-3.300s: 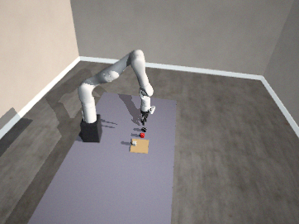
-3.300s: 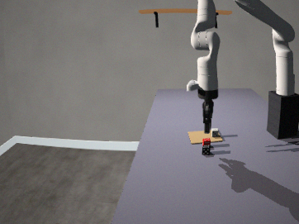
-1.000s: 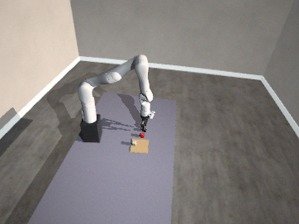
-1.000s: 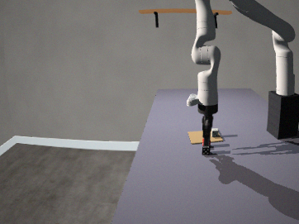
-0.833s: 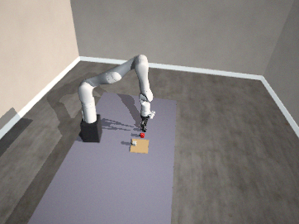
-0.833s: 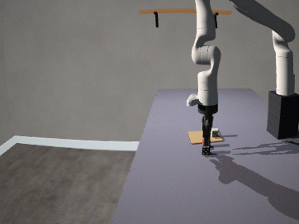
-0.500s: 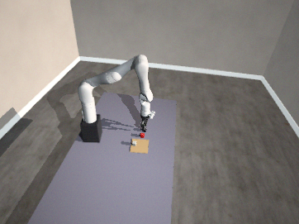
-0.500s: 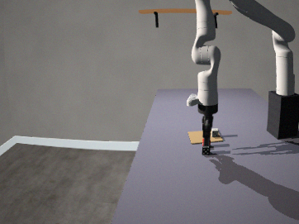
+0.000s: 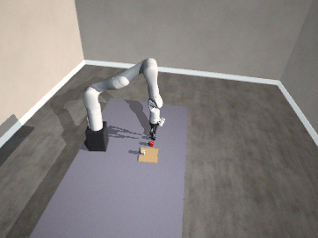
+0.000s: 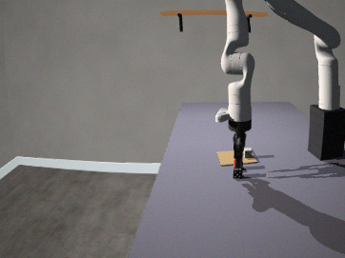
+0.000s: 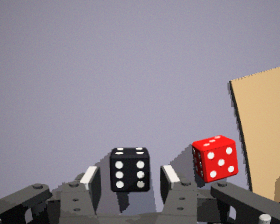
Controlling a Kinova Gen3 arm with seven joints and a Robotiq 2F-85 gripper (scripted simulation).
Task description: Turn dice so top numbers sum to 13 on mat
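Now: the black die 40 mm below my hand. From my hand the other things lie so: tan mat (180 mm to the right, 50 mm below); then red die (70 mm to the right, 40 mm below); then white die (180 mm to the right, 50 mm behind, 40 mm below).
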